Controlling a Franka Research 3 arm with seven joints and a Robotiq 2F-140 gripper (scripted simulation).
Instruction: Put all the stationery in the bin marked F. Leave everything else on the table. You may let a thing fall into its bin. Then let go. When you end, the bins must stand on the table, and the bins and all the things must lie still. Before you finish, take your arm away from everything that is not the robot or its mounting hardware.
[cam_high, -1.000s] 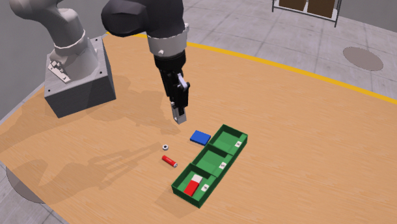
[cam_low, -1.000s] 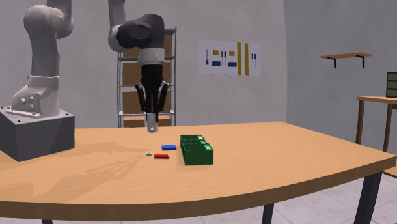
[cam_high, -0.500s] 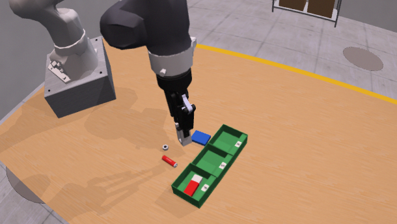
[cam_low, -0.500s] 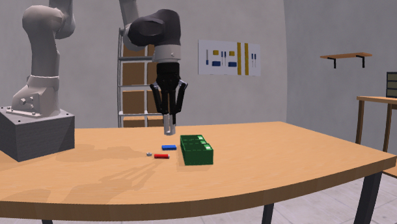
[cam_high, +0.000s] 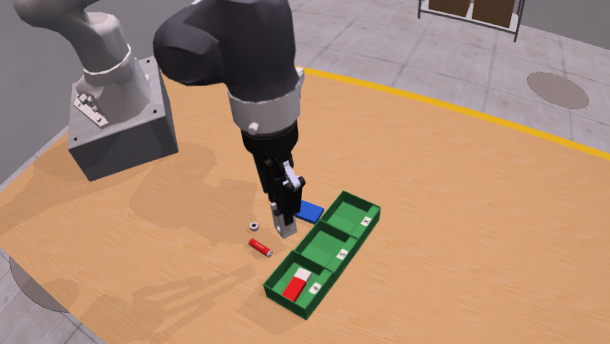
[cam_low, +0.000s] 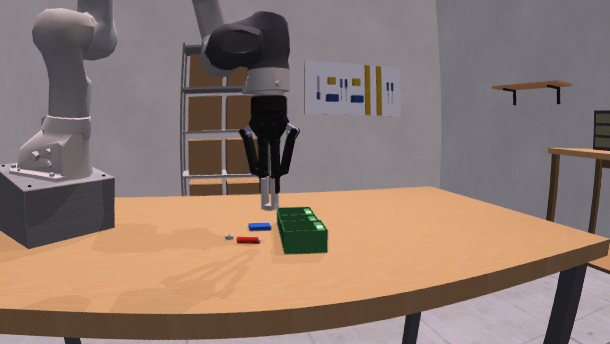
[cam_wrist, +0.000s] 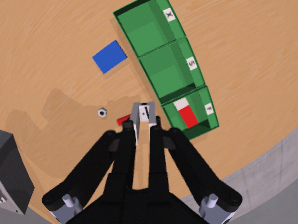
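The eraser lies 50 mm ahead of my hand, 60 mm to the right of it and 90 mm below it. Also, from my hand: red cylinder (50 mm behind, 20 mm to the right, 100 mm below); then green three-compartment bin (70 mm ahead, 20 mm to the left, 80 mm below); then white sharpener-like piece (30 mm below).
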